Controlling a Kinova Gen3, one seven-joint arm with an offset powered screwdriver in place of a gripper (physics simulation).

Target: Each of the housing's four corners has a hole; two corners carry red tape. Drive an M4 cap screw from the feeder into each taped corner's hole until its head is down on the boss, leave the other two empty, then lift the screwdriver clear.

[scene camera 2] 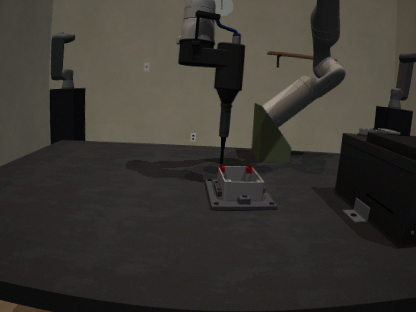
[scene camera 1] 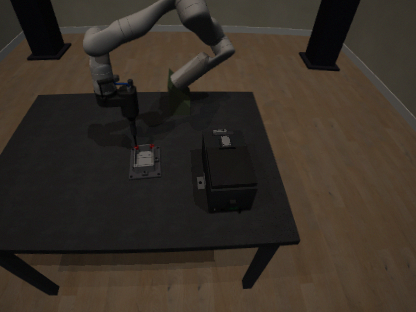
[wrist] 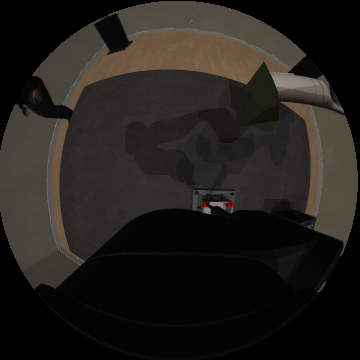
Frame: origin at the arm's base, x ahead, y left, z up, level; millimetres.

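Seen in the pictures: end effector, tool point: [scene camera 2: 221,164] [scene camera 1: 136,145] [wrist: 206,203]; arm's base, origin of the base link: [scene camera 2: 268,118] [scene camera 1: 176,82] [wrist: 271,86].
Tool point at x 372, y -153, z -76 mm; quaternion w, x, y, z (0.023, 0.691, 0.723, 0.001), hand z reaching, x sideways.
Note:
Pixels of each thing's top centre, then the offset from my tool point to it.
- housing, middle of its top: [scene camera 2: 239,173] [wrist: 216,223] [scene camera 1: 143,155] dx +50, dy +40, dz -4 mm
- dark fixture plate, middle of its top: [scene camera 2: 238,191] [wrist: 212,218] [scene camera 1: 145,161] dx +50, dy +40, dz -44 mm
- feeder, middle of its top: [scene camera 2: 405,134] [scene camera 1: 228,152] [wrist: 298,260] dx +144, dy +369, dz +119 mm
- small metal bracket, middle of its top: [scene camera 2: 353,214] [scene camera 1: 200,182] dx +152, dy +273, dz -50 mm
The housing [scene camera 1: 144,160] [scene camera 2: 242,191] is a light grey open box on a dark fixture plate [scene camera 1: 154,174] [scene camera 2: 230,204] [wrist: 215,191]. Its two far corners carry red tape: a left one [scene camera 1: 136,148] [scene camera 2: 221,169] [wrist: 206,204] and a right one [scene camera 1: 152,146] [scene camera 2: 249,170] [wrist: 230,204]. My screwdriver [scene camera 1: 135,144] [scene camera 2: 221,163] points down, its tip at or just above the left taped corner. Whether a screw is on the tip or in either taped hole is too small to tell. The feeder [scene camera 1: 231,167] [wrist: 300,218] is a black box to the right of the housing.
A green wedge-shaped mount [scene camera 1: 179,97] [scene camera 2: 270,137] [wrist: 263,100] stands at the table's back below the arm's base. A small metal bracket [scene camera 1: 201,183] [scene camera 2: 354,215] sticks out at the feeder's left side. A person [wrist: 47,102] shows at the left in the wrist view.

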